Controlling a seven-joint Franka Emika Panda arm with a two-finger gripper.
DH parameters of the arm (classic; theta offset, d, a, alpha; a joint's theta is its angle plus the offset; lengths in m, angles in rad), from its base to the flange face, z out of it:
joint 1: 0 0.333 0 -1.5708
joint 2: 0 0 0 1.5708
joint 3: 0 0.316 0.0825 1.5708
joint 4: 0 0 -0.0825 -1.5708
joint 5: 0 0.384 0 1.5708
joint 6: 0 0 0.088 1.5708
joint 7: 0 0.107 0 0
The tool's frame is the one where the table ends.
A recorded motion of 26 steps. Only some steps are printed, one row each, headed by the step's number.
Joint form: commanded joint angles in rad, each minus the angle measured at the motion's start. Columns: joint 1, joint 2, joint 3, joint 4, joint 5, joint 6, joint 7.
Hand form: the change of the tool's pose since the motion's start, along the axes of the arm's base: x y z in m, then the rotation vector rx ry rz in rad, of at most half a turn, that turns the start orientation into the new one. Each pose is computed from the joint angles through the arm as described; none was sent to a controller.
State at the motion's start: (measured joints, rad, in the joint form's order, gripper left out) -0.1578 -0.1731 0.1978 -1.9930 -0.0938 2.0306 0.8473
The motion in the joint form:
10: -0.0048 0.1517 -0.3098 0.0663 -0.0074 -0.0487 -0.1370
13: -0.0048 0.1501 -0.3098 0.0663 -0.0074 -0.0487 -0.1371
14: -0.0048 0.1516 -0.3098 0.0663 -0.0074 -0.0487 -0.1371
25: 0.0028 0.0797 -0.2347 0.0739 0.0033 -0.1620 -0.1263
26: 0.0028 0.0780 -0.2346 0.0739 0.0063 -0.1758 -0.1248
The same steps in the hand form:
10: 0.0106 -0.1806 -0.0533 0.0252 0.1428 -0.1806
13: 0.0103 -0.1806 -0.0524 0.0251 0.1412 -0.1805
14: 0.0106 -0.1806 -0.0532 0.0252 0.1427 -0.1805
25: -0.0018 -0.1318 -0.0206 0.0342 0.1740 -0.1212
26: -0.0035 -0.1313 -0.0210 0.0388 0.1854 -0.1243

